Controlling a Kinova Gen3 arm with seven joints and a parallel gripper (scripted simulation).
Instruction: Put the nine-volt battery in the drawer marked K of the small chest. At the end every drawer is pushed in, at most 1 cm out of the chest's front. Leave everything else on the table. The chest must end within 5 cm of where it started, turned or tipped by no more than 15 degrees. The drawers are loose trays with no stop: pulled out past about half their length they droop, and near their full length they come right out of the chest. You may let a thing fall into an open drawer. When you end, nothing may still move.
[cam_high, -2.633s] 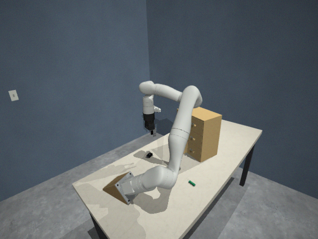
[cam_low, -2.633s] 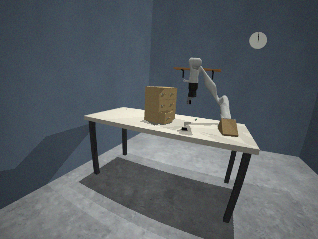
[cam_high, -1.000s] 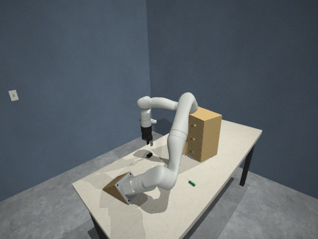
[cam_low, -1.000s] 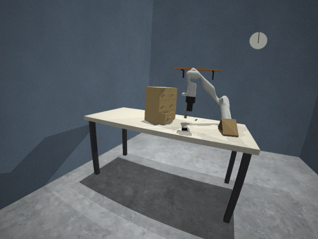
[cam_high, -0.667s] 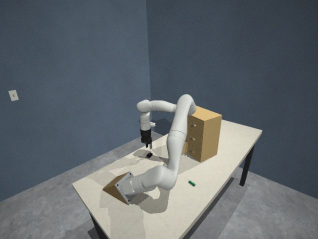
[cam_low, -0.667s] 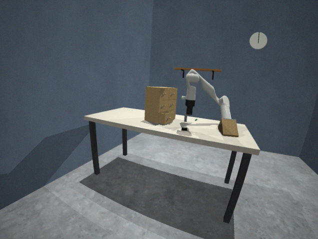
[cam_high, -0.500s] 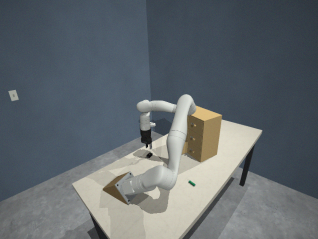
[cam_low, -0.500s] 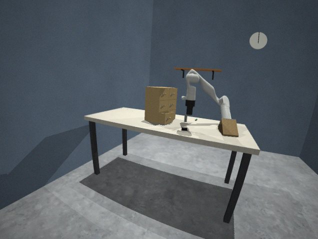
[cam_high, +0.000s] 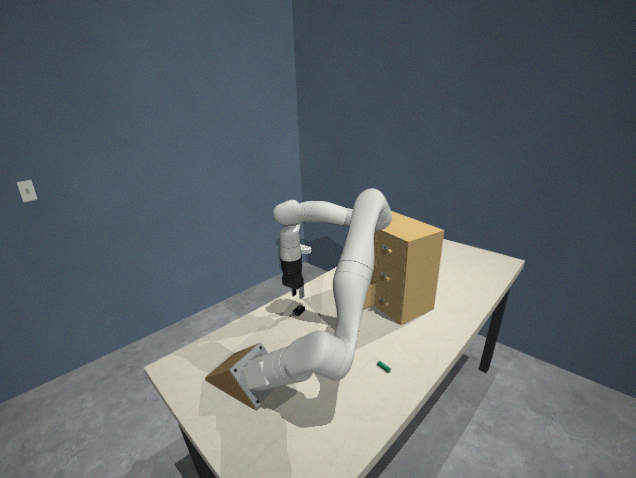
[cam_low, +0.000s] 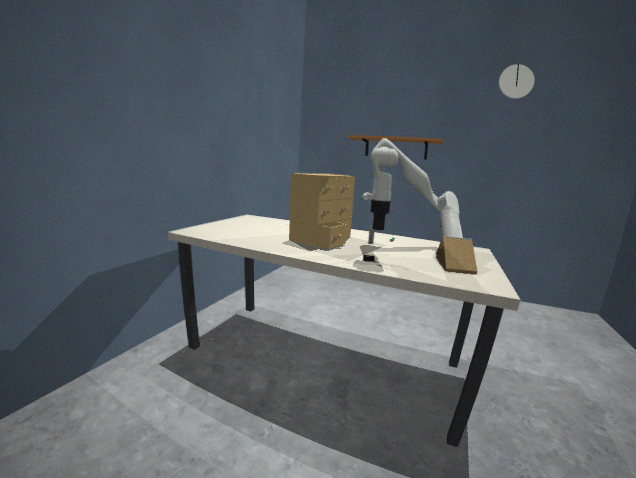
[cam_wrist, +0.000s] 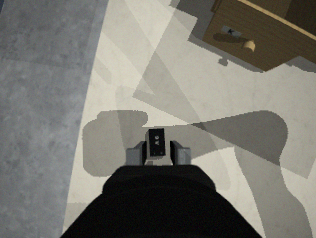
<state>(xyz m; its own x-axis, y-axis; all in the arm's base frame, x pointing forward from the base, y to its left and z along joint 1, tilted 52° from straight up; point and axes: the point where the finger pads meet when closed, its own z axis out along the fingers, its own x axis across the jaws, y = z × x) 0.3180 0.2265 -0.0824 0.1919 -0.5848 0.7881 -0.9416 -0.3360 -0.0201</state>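
The nine-volt battery lies 8 cm below my hand and 1 cm behind it. Round my hand: green cylinder 42 cm to the right, 9 cm below, 2 cm behind.
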